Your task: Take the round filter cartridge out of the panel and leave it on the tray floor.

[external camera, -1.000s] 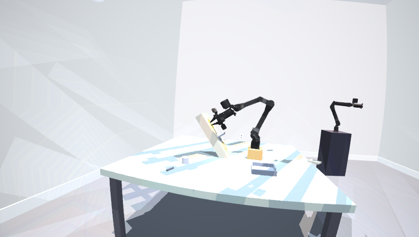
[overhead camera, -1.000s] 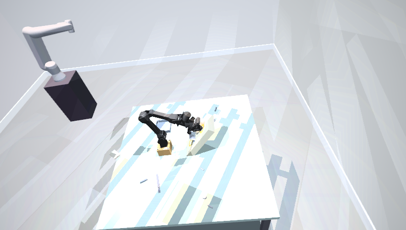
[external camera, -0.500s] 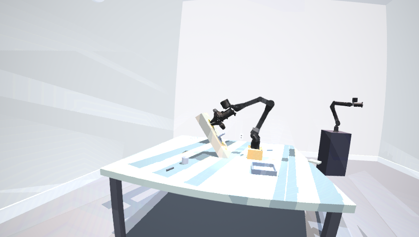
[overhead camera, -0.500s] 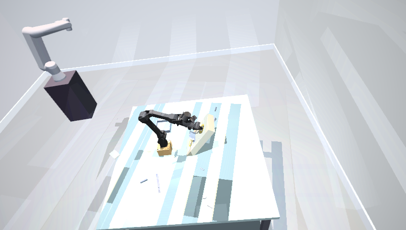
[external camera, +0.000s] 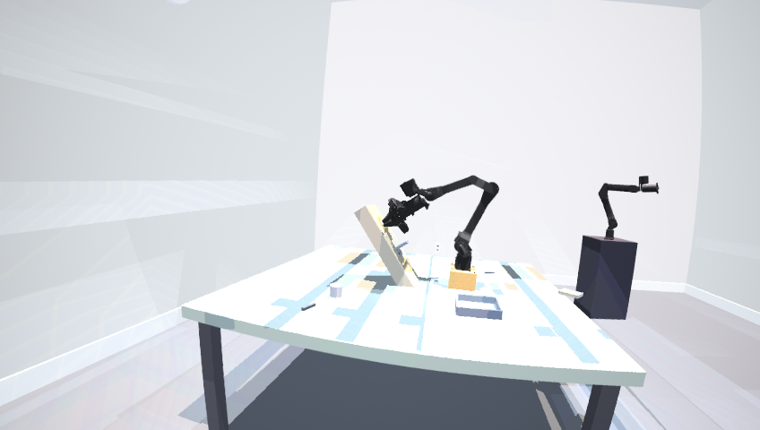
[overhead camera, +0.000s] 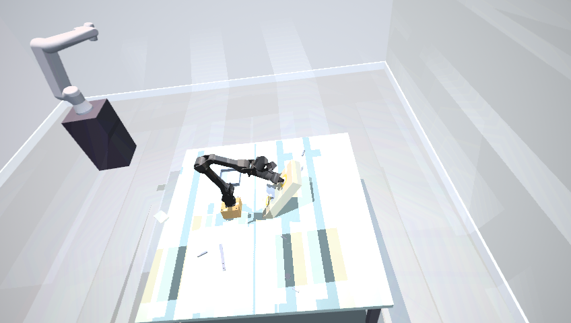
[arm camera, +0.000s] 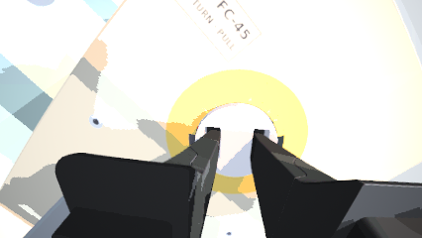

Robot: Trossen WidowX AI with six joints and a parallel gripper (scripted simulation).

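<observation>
Right now my gripper tip is 8 cm above the cream service panel and 4 cm past it. Also, from my gripper tip: round filter cartridge 1 cm below, 1 cm ahead; blue-grey tray 39 cm behind, 31 cm to the left, 23 cm below.
</observation>
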